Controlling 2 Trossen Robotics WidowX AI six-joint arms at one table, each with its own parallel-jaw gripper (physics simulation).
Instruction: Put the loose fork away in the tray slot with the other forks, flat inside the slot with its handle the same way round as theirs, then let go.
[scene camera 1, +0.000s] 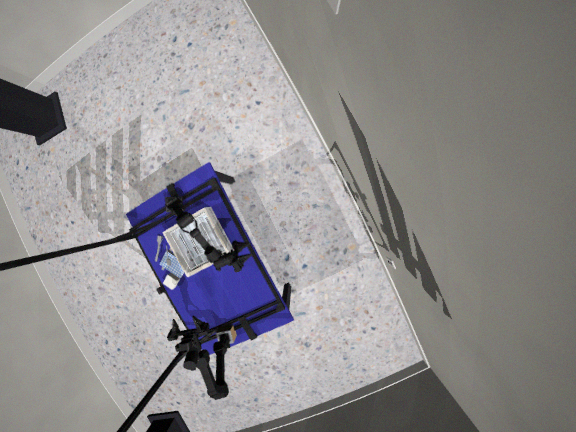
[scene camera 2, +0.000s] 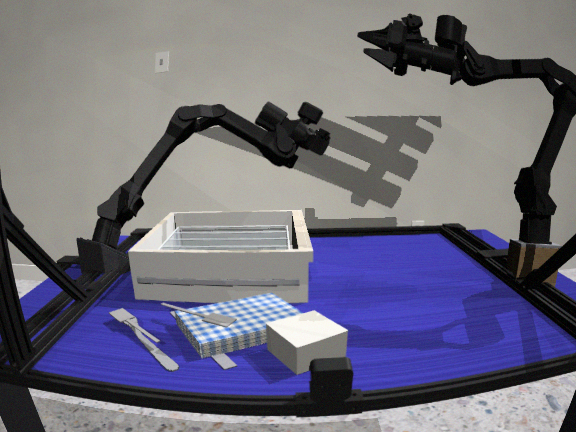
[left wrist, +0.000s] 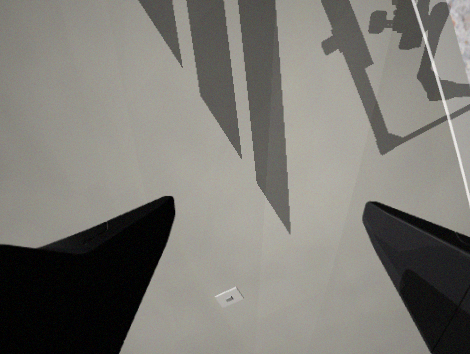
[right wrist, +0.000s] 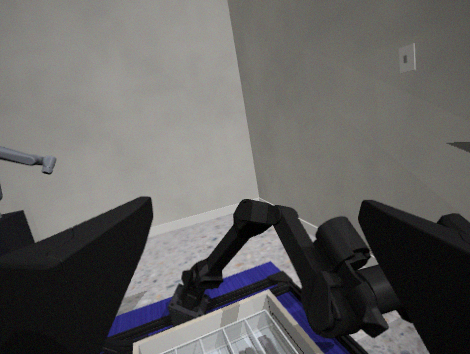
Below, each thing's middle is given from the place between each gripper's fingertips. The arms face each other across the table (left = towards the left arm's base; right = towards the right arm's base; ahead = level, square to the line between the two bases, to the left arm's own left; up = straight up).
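Labels:
The cream block (scene camera 2: 295, 341) is far behind my left hand, slightly to the right of it and far below it. As for the cutlery tray (scene camera 1: 200, 258), it is 120 mm to the left of my left hand, 390 mm behind it and 240 mm below it.
From my right hand, the cream block is far behind, slightly to the left and far below. The cutlery tray is 290 mm to the left of my right hand, 40 mm behind it and 460 mm below it.

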